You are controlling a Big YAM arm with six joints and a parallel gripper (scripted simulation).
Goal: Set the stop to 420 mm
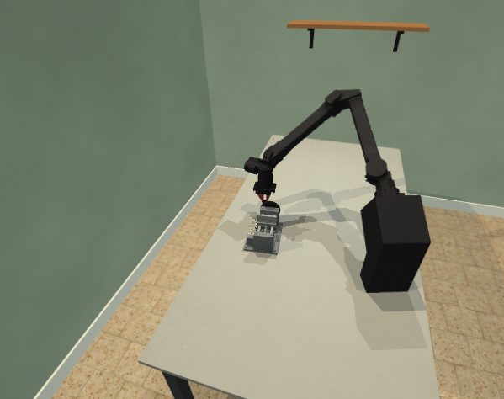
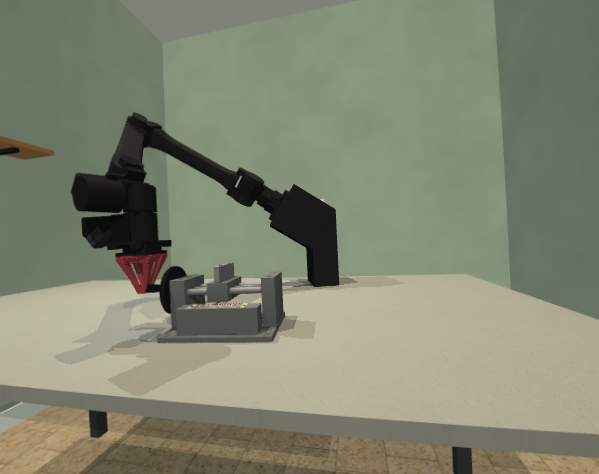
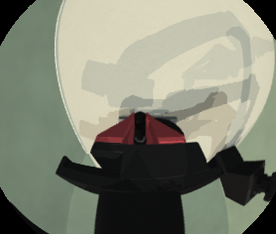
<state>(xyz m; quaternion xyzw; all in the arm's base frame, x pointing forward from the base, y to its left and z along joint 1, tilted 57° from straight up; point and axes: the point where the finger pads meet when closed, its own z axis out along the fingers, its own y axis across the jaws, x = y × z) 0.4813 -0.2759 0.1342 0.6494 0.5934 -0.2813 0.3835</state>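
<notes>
My hand is 150 mm to the right of the sliding stop block and 10 mm below it.
</notes>
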